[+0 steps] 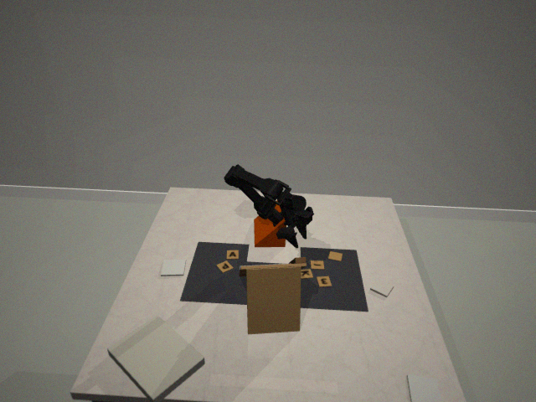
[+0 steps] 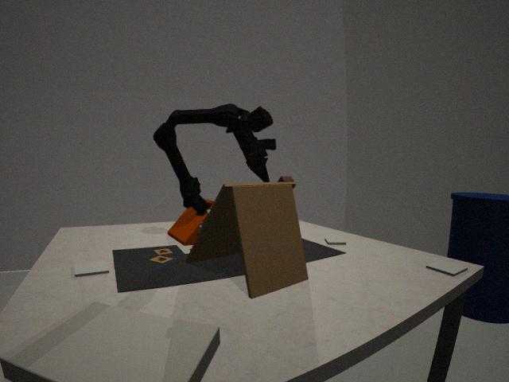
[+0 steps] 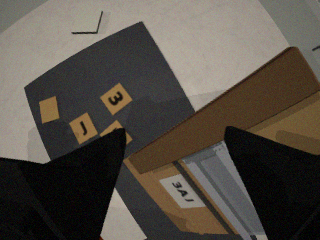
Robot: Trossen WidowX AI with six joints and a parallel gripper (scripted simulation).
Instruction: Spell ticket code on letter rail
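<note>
My gripper tip is now 25 cm above the tan tile marked 3, 12 cm to the right of it and 4 cm past it. The rest, counted from my gripper tip: tile marked p 30 cm to the right, 25 cm below, 17 cm behind; white ticket 17 cm below, 12 cm to the right, 4 cm behind; dark mat 26 cm below, 14 cm behind, 8 cm to the right.
</note>
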